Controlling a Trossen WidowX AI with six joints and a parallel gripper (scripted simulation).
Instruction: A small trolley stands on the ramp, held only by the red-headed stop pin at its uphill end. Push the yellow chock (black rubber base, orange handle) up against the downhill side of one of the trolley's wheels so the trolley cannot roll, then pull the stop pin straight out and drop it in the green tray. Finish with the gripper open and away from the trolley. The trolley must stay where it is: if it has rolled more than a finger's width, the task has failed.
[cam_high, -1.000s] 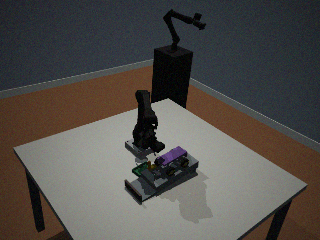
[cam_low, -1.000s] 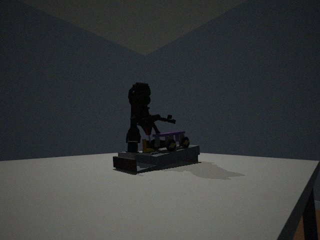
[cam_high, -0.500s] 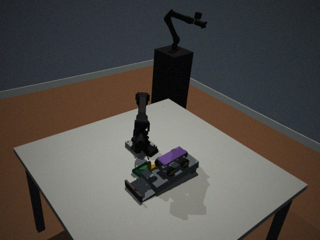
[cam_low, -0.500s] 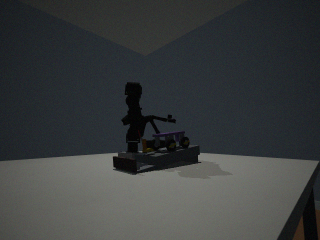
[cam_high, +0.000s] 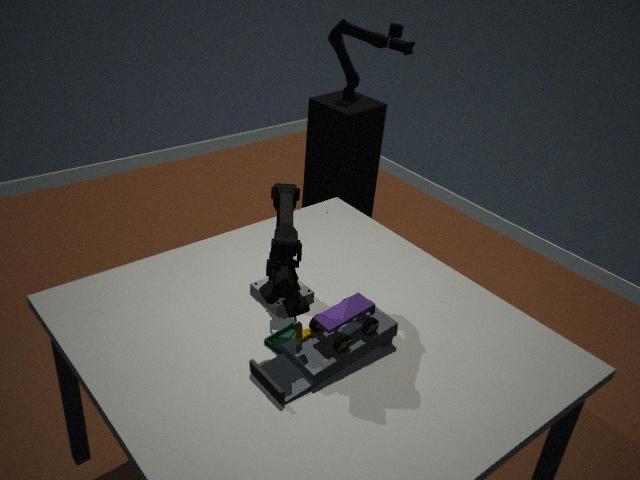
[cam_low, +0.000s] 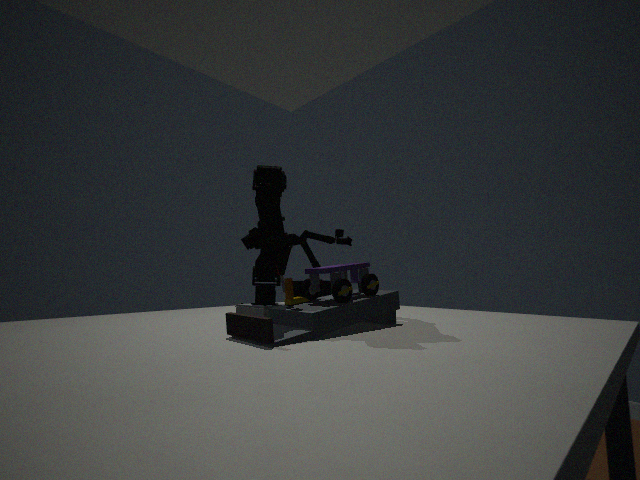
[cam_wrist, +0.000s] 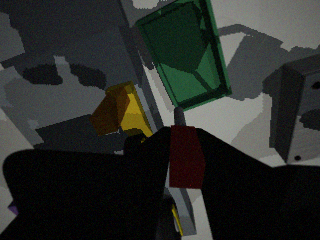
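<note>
My gripper tip is right at the red-headed stop pin. Round my gripper tip: trolley (110 mm ahead, 100 mm to the left, 20 mm below); then yellow chock (50 mm ahead, 10 mm to the left, 50 mm below); then green tray (20 mm behind, 140 mm below).
</note>
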